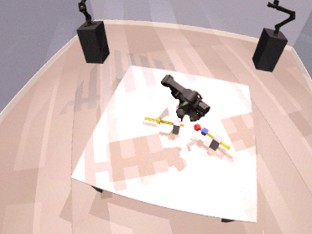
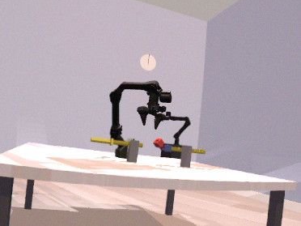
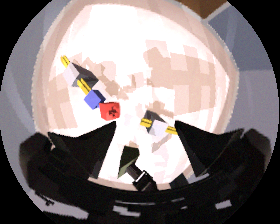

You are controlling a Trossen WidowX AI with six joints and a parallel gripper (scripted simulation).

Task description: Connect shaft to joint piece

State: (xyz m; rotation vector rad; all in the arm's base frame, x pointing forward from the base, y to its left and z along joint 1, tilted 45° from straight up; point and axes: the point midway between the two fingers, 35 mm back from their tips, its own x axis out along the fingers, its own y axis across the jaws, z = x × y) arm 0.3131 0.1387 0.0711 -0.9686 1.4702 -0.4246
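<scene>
The red square joint piece is 20 mm behind my gripper tip, 80 mm to the left of it and 90 mm below it.
</scene>
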